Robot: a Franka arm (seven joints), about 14 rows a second.
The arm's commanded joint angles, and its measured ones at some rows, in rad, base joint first. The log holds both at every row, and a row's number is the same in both.
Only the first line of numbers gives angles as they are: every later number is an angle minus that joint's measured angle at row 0.
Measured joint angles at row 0:
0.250 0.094 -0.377 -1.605 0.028 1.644 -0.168
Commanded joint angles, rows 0 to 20:
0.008 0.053 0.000 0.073 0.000 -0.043 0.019
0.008 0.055 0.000 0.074 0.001 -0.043 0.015
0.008 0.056 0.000 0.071 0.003 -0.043 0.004
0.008 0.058 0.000 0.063 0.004 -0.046 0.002
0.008 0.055 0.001 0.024 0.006 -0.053 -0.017
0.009 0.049 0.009 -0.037 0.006 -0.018 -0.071
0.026 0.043 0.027 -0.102 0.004 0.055 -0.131
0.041 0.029 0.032 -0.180 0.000 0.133 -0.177
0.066 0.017 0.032 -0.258 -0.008 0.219 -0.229
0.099 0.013 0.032 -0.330 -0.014 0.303 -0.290
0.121 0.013 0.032 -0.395 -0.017 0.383 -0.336
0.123 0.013 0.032 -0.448 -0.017 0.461 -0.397
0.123 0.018 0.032 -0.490 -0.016 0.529 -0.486
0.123 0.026 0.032 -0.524 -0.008 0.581 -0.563
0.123 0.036 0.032 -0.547 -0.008 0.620 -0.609
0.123 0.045 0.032 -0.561 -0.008 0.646 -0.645
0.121 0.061 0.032 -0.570 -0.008 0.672 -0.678
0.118 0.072 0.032 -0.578 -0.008 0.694 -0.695
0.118 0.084 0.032 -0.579 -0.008 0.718 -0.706
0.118 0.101 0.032 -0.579 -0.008 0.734 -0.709
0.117 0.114 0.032 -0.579 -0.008 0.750 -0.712
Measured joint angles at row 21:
0.119 0.087 0.035 -0.579 -0.004 0.711 -0.685
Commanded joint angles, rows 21 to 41:
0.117 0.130 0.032 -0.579 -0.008 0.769 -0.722
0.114 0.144 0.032 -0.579 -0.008 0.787 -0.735
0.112 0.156 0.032 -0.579 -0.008 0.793 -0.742
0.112 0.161 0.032 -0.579 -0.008 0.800 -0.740
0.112 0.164 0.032 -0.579 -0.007 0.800 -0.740
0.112 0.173 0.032 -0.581 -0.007 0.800 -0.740
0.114 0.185 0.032 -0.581 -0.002 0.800 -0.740
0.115 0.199 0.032 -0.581 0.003 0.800 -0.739
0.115 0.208 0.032 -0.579 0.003 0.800 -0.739
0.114 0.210 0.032 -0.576 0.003 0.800 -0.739
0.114 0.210 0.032 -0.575 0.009 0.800 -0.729
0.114 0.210 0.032 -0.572 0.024 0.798 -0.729
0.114 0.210 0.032 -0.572 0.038 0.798 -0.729
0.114 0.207 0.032 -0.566 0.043 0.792 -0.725
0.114 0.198 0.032 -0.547 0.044 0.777 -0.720
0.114 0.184 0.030 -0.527 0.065 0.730 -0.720
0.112 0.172 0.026 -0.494 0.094 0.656 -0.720
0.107 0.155 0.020 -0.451 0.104 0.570 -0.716
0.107 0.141 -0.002 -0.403 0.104 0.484 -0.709
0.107 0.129 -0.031 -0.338 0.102 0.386 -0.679
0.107 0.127 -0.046 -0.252 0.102 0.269 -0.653
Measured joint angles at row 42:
0.115 0.157 -0.014 -0.382 0.088 0.455 -0.689
